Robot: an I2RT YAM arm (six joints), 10 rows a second.
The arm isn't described. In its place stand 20 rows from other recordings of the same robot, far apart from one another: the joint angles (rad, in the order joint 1, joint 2, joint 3, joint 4, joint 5, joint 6), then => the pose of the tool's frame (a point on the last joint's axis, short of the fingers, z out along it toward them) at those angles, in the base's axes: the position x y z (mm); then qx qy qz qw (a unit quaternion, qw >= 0).
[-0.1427, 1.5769, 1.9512, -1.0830, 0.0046, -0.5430] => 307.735 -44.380 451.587 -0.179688 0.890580 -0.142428 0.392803
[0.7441, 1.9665, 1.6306, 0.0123, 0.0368, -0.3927] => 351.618 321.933 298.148 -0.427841 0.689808 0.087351 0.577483
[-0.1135, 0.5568, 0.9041, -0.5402, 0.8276, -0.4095] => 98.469 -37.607 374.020 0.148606 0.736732 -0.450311 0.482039
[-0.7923, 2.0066, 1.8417, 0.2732, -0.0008, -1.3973] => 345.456 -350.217 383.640 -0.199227 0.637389 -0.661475 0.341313
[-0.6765, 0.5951, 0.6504, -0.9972, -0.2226, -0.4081] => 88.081 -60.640 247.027 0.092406 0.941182 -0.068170 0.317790
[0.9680, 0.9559, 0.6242, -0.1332, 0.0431, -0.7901] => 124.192 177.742 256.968 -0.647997 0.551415 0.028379 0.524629
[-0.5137, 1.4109, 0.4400, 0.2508, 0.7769, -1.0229] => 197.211 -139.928 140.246 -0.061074 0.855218 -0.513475 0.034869
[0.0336, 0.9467, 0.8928, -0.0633, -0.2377, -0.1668] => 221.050 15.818 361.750 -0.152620 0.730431 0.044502 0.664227
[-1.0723, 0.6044, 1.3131, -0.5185, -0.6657, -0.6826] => 43.160 -33.300 487.817 -0.130642 0.639209 -0.427508 0.625764
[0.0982, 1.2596, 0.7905, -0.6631, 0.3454, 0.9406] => 230.545 10.601 210.257 0.427244 0.862208 -0.039233 0.269298
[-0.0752, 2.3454, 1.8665, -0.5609, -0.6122, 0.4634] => 502.081 -17.311 153.602 0.168581 0.907980 0.333581 0.189407
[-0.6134, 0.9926, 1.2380, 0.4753, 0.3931, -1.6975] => 138.606 -114.254 522.845 -0.056233 0.438234 -0.850006 0.286842
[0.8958, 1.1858, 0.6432, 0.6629, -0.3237, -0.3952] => 159.016 216.788 295.981 -0.490164 0.450389 0.286496 0.689064
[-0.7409, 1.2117, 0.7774, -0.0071, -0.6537, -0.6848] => 211.756 -164.362 268.316 -0.149314 0.804532 -0.126286 0.560790
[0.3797, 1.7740, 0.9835, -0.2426, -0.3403, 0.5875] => 314.502 138.300 147.776 0.053809 0.949696 0.266250 0.155861
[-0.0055, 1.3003, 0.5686, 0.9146, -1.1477, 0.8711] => 259.146 31.036 264.969 -0.149914 0.663466 0.585962 0.440440
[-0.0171, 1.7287, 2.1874, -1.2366, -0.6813, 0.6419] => 327.371 16.826 465.158 0.159252 0.864405 0.405129 0.251621
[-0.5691, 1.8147, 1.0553, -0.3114, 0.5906, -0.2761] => 286.176 -206.600 153.633 0.206546 0.906533 -0.354248 0.100221
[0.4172, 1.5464, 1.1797, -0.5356, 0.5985, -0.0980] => 307.882 114.521 264.440 -0.136444 0.897529 -0.225130 0.353754
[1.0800, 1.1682, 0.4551, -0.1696, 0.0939, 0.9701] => 102.214 184.185 156.960 -0.035840 0.939810 0.265054 0.212650
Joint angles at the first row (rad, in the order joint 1, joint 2, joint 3, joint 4, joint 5, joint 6):
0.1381, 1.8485, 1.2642, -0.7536, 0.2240, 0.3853
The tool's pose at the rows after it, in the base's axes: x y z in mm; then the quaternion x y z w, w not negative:
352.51 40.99 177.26 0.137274 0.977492 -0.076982 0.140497
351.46 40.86 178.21 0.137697 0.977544 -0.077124 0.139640
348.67 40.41 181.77 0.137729 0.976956 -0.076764 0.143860
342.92 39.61 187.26 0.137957 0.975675 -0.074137 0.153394
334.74 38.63 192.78 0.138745 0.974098 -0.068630 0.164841
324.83 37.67 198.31 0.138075 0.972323 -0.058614 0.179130
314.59 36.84 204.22 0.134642 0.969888 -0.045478 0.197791
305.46 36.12 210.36 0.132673 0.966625 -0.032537 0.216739
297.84 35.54 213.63 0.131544 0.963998 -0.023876 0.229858
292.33 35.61 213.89 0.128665 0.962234 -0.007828 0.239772
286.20 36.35 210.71 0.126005 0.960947 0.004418 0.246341
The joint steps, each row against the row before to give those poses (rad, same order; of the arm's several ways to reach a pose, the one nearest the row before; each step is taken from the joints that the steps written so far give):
-0.0001, -0.0014, 0.0013, -0.0026, 0.0000, 0.0055
0.0001, -0.0043, -0.0014, -0.0048, 0.0000, 0.0011
0.0000, -0.0176, -0.0086, -0.0004, 0.0015, -0.0010
0.0000, -0.0346, -0.0229, 0.0086, 0.0000, -0.0015
0.0000, -0.0452, -0.0349, 0.0150, -0.0044, -0.0002
0.0000, -0.0544, -0.0443, 0.0234, -0.0120, -0.0027
0.0000, -0.0598, -0.0475, 0.0318, -0.0167, -0.0080
-0.0001, -0.0560, -0.0398, 0.0281, -0.0157, -0.0042
0.0004, -0.0427, -0.0338, 0.0216, -0.0102, -0.0017
-0.0003, -0.0308, -0.0328, 0.0298, -0.0268, -0.0019
0.0030, -0.0262, -0.0405, 0.0332, -0.0196, 0.0015

